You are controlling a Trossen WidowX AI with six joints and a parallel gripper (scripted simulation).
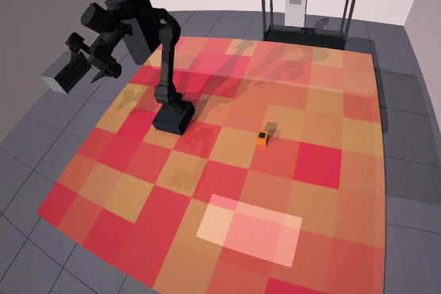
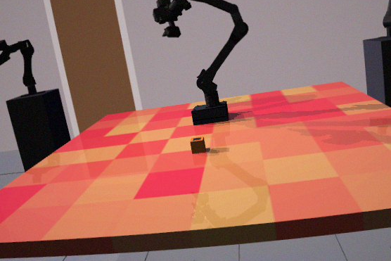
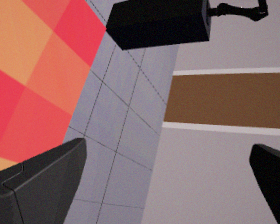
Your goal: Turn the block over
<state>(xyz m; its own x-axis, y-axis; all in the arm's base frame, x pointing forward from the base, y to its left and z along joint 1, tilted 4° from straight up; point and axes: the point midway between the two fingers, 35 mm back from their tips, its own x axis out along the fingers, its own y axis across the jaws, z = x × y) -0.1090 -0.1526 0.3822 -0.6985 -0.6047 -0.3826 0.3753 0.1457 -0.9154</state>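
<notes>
The block lies 54 cm ahead of my gripper tip, 12 cm to the left of it and 38 cm below it.
</notes>
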